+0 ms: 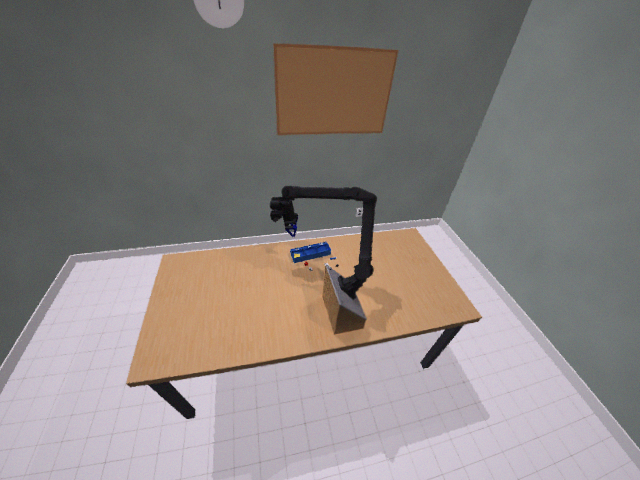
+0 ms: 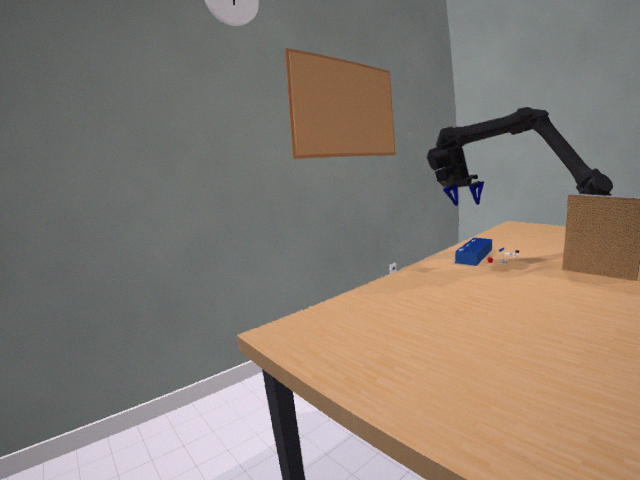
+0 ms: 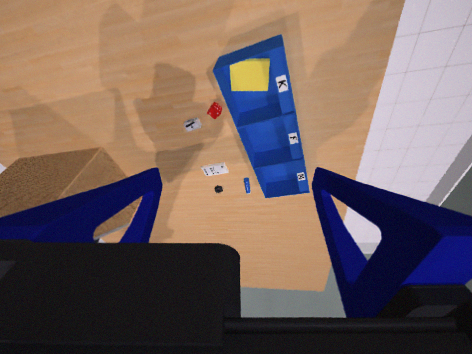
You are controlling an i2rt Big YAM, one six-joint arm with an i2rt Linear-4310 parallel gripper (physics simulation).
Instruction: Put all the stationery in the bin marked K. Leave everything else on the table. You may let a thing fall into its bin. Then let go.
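Frame: origin at the arm's base, x ahead, y left, z up, level; metres.
Seen in the pictures: gripper, fingertip midpoint: (image 1: 294,232) (image 2: 467,205) (image 3: 236,176); arm's base, origin of the base link: (image 1: 345,288) (image 2: 597,220).
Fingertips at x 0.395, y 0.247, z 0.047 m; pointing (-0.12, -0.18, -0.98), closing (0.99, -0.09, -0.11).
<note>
Offsets run from my fingertips to a thing's middle. Level surfaces: height alone.
A yellow block @[dy -0.018, dx -0.007, dz -0.204 m] (image 3: 249,75) (image 1: 296,255), like a sticky-note pad, lies inside the bin marked K, the end compartment of a blue three-part bin box @[dy -0.108, dx +0.025, dz -0.193 m] (image 3: 270,137) (image 1: 321,252) (image 2: 467,256). The other two compartments bear F and a letter hard to read. On the table beside the box lie a red die @[dy -0.071, dx -0.064, dz -0.208 m] (image 3: 215,110) (image 1: 306,263) (image 2: 490,259), a white block with a black mark @[dy -0.097, dx -0.108, dz -0.211 m] (image 3: 192,124), a white domino-like tile @[dy -0.205, dx -0.087, dz -0.213 m] (image 3: 215,169), a small black thing @[dy -0.268, dx -0.089, dz -0.212 m] (image 3: 218,189) and a small blue piece @[dy -0.253, dx -0.023, dz -0.211 m] (image 3: 247,185). My gripper (image 3: 236,176) (image 2: 466,203) is open and empty, high above the table.
A brown block-shaped stand (image 3: 55,172) (image 1: 343,315) (image 2: 600,237) carries the arm's base at the near side of the small things. The bin box stands near the back edge of the wooden table @[dz -0.216 m] (image 1: 222,310) (image 2: 439,351), close to the wall.
</note>
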